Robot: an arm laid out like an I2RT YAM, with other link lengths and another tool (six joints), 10 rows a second.
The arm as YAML. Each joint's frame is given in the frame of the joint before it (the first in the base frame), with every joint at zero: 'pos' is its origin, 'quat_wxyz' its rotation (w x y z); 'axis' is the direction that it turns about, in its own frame. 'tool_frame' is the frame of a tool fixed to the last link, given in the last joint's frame.
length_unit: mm
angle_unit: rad
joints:
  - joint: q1
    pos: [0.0, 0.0, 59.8]
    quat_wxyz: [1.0, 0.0, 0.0, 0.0]
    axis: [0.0, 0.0, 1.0]
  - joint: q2
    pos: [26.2, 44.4, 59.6]
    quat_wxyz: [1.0, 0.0, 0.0, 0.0]
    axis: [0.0, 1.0, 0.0]
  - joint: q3
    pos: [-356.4, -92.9, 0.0]
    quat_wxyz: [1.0, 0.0, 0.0, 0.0]
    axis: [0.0, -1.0, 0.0]
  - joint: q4
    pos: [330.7, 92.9, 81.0]
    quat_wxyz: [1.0, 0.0, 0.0, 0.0]
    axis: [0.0, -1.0, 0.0]
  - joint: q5
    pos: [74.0, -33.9, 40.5]
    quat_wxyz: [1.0, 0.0, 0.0, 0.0]
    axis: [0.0, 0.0, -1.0]
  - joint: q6
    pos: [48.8, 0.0, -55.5]
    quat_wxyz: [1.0, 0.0, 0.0, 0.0]
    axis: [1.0, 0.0, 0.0]
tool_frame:
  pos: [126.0, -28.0, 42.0]
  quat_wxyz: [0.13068, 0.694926, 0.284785, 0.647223]
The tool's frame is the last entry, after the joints.
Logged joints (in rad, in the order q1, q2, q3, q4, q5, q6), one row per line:
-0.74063, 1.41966, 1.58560, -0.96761, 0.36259, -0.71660
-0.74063, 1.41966, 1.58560, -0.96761, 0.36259, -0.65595
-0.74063, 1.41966, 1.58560, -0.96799, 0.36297, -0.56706
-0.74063, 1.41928, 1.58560, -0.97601, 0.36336, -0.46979
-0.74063, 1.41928, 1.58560, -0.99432, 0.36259, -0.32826
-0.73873, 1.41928, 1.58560, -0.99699, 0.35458, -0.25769
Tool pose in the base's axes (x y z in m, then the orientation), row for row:
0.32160, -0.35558, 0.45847, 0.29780, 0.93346, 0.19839, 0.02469
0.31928, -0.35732, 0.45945, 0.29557, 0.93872, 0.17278, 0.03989
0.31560, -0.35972, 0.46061, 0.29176, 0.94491, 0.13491, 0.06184
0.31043, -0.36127, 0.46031, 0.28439, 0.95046, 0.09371, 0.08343
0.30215, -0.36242, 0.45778, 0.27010, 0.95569, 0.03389, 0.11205
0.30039, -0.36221, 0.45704, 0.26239, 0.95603, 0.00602, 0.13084
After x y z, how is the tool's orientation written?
As a quaternion, w x y z.
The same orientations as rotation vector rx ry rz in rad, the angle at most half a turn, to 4 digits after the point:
2.4806, 0.5272, 0.0656
2.4973, 0.4597, 0.1061
2.5186, 0.3596, 0.1648
2.5428, 0.2507, 0.2232
2.5754, 0.0913, 0.3019
2.5864, 0.0163, 0.3540

